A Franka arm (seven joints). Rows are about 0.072 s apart.
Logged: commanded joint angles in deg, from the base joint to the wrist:
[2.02 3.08 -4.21 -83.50 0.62 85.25 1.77]
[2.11 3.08 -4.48 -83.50 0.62 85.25 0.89]
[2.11 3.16 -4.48 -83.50 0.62 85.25 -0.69]
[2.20 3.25 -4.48 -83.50 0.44 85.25 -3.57]
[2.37 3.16 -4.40 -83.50 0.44 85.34 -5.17]
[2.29 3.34 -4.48 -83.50 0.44 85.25 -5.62]
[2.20 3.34 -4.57 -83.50 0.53 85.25 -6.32]
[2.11 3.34 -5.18 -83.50 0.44 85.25 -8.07]
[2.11 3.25 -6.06 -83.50 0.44 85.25 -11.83]
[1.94 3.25 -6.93 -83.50 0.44 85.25 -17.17]
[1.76 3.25 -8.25 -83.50 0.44 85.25 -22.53]
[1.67 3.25 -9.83 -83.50 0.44 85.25 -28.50]
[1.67 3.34 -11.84 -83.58 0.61 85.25 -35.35]
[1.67 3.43 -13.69 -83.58 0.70 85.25 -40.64]
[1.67 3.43 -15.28 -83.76 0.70 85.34 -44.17]
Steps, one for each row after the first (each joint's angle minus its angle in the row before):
[0.09 0.00 -0.27 0.00 0.00 0.00 -0.88]
[0.00 0.08 0.00 0.00 0.00 0.00 -1.58]
[0.09 0.09 0.00 0.00 -0.18 0.00 -2.88]
[0.17 -0.09 0.08 0.00 0.00 0.09 -1.60]
[-0.08 0.18 -0.08 0.00 0.00 -0.09 -0.45]
[-0.09 0.00 -0.09 0.00 0.09 0.00 -0.70]
[-0.09 0.00 -0.61 0.00 -0.09 0.00 -1.75]
[0.00 -0.09 -0.88 0.00 0.00 0.00 -3.76]
[-0.17 0.00 -0.87 0.00 0.00 0.00 -5.34]
[-0.18 0.00 -1.32 0.00 0.00 0.00 -5.36]
[-0.09 0.00 -1.58 0.00 0.00 0.00 -5.97]
[0.00 0.09 -2.01 -0.08 0.17 0.00 -6.85]
[0.00 0.09 -1.85 0.00 0.09 0.00 -5.29]
[0.00 0.00 -1.59 -0.18 0.00 0.09 -3.53]

